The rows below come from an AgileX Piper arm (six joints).
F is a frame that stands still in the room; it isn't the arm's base.
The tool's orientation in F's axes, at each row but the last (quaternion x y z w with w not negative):
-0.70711 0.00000 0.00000 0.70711
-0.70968 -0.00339 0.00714 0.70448
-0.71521 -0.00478 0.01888 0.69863
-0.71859 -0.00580 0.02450 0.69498
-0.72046 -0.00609 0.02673 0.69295
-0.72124 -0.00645 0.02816 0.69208
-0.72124 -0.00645 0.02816 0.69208
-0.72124 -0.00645 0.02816 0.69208
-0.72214 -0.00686 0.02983 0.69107
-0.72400 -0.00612 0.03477 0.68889
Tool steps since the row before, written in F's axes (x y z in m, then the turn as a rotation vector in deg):
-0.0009 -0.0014 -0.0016 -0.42 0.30 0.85
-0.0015 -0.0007 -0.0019 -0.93 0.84 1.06
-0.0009 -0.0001 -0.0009 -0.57 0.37 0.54
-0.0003 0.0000 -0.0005 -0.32 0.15 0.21
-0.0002 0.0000 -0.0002 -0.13 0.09 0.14
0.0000 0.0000 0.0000 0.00 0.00 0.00
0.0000 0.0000 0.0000 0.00 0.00 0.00
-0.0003 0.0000 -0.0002 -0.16 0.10 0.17
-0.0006 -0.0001 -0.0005 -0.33 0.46 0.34
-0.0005 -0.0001 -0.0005 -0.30 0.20 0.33
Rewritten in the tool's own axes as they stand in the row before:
-0.0009 0.0016 -0.0014 -0.42 -0.85 0.30
-0.0015 0.0019 -0.0007 -0.92 -1.06 0.85
-0.0009 0.0009 0.0000 -0.57 -0.54 0.38
-0.0003 0.0005 0.0000 -0.32 -0.21 0.16
-0.0002 0.0002 0.0000 -0.13 -0.14 0.09
0.0000 0.0000 0.0000 0.00 0.00 0.00
0.0000 0.0000 0.0000 0.00 0.00 0.00
-0.0003 0.0002 0.0000 -0.16 -0.17 0.10
-0.0006 0.0005 0.0000 -0.32 -0.35 0.46
-0.0005 0.0005 0.0000 -0.30 -0.33 0.20

